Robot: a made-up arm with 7 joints.
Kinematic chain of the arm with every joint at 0, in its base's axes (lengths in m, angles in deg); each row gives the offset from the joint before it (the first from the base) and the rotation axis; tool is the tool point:
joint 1: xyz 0 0 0.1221 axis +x
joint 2: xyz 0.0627 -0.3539 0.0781 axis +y
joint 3: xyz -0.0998 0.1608 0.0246 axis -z
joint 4: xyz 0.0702 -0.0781 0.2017 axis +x
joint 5: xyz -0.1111 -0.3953 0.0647 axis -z
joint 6: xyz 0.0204 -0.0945 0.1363 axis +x
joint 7: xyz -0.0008 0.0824 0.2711 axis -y
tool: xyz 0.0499 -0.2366 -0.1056
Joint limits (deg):
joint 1: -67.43..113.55
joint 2: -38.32..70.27
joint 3: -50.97..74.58
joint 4: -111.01..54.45
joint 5: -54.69..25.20
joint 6: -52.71..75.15
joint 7: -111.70..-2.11
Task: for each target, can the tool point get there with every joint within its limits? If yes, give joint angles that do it. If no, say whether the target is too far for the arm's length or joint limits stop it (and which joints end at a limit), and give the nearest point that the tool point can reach.
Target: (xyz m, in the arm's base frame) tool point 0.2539 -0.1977 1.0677
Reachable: yes | joints -44.10 -7.48 -17.03 16.89 -47.71 -6.93 -14.17
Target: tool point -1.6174 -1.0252 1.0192
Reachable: no: too far | nearest point -0.8716 -0.6126 0.6582 | short by 0.926 m
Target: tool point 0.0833 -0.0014 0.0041
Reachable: no: joint limits stop it (at a limit: joint 3, joint 4, joint 5, joint 6, joint 7) | nearest point 0.1142 -0.0053 -0.3277 | short by 0.333 m
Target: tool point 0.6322 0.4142 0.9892
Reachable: yes | joints -47.58 53.92 10.02 -64.96 16.44 52.91 -65.74
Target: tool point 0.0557 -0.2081 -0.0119
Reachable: no: joint limits stop it (at a limit: joint 2, joint 3, joint 4, joint 5, joint 6, joint 7) | nearest point 0.0707 -0.3801 -0.1227 | short by 0.205 m
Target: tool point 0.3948 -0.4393 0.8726
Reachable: yes | joints -32.91 -19.51 -38.10 37.69 -30.60 -14.47 -44.15
